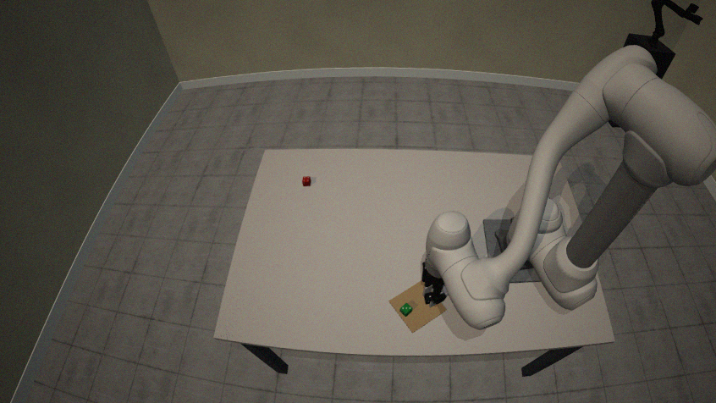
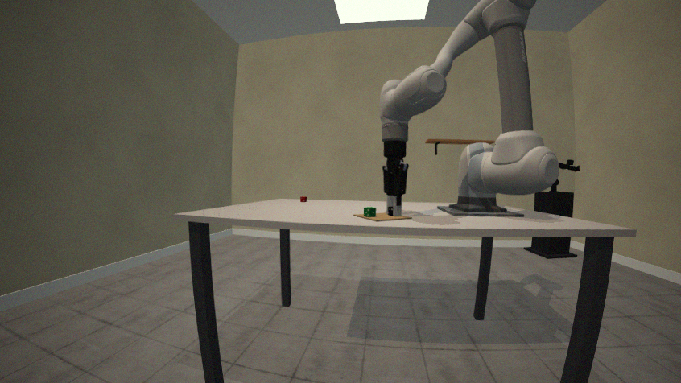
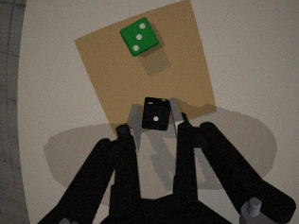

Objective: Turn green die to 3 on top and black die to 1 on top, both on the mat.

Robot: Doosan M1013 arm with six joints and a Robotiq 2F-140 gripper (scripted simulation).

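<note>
Now: the black die 20 mm below my hand. Round my hand: red die: 550 mm to the right, 430 mm ahead, 20 mm below; then green die: 80 mm ahead, 30 mm to the left, 20 mm below; then tan mat: 40 mm below, 40 mm ahead, 20 mm to the left.
</note>
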